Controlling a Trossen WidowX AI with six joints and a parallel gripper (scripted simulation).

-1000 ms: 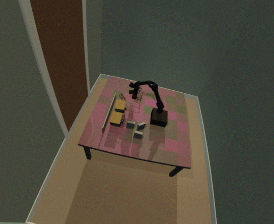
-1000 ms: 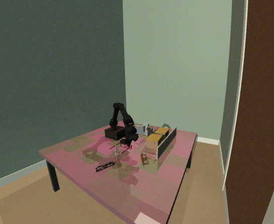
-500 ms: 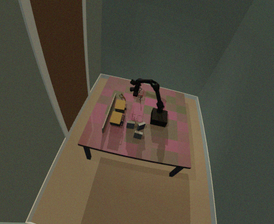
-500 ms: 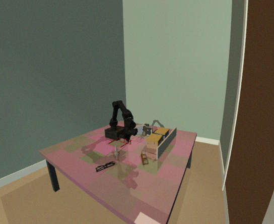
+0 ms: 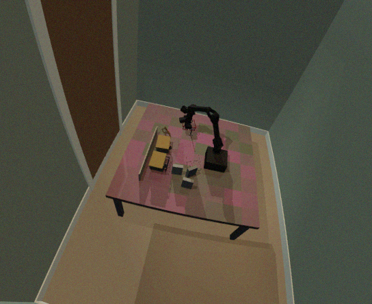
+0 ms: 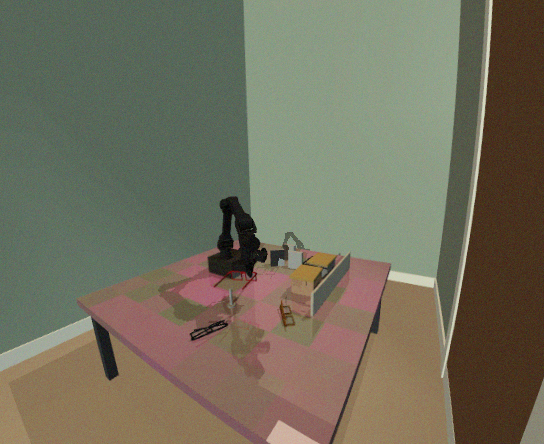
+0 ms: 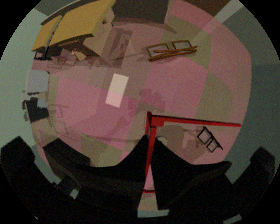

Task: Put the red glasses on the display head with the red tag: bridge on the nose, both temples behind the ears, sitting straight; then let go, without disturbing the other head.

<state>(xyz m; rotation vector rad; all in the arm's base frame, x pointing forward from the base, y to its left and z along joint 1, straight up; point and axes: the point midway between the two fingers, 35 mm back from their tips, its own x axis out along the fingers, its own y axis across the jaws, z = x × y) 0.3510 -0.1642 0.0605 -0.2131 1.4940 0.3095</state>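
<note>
My gripper tip is 13 cm short of the yellow display head, 24 cm to the right of it and 7 cm above it. The rest, counted from my gripper tip: grey backboard 26 cm ahead, 36 cm to the left, 8 cm below; small post 6 cm behind, 7 cm to the right, 11 cm below.
</note>
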